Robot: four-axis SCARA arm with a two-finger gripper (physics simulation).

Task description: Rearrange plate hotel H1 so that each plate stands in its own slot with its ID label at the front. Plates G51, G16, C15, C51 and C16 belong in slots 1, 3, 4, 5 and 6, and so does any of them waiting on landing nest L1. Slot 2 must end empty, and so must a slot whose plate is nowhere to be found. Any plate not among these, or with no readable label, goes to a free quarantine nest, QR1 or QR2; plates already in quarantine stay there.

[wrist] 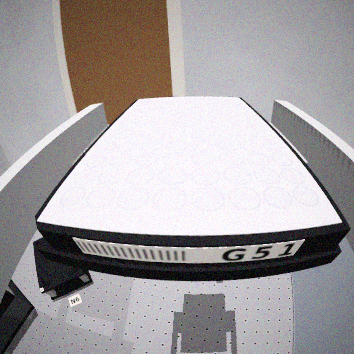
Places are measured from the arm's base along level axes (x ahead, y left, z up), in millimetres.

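Pixels of known places: gripper, fingertip midpoint: [188,111].
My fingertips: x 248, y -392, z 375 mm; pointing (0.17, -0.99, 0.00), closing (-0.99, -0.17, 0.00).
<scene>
Behind a point stands the place of what it marks.
Plate G51 [195,170] @(x 235, y -331, z 377 mm) fills the middle of the wrist view, with a white top, faint well circles and a dark rim. Its label with barcode and "G51" faces the camera and is readable. My gripper [188,111] @(x 248, y -392, z 375 mm) is shut on the plate, one pale finger along its left side and one along its right. The plate is level and held above the perforated deck. The hotel H1, nest L1 and nests QR1 and QR2 cannot be made out in this view.
A black nest [60,270] @(x 527, y -354, z 63 mm) stands at the lower left, beside a small tag [75,300] @(x 487, y -311, z 13 mm) that seems to read N6. Another dark object [15,317] @(x 595, y -184, z 45 mm) is at the left edge. A shadow lies on the perforated deck [262,320] @(x 88, y -362, z 13 mm). A brown panel [117,55] shows behind.
</scene>
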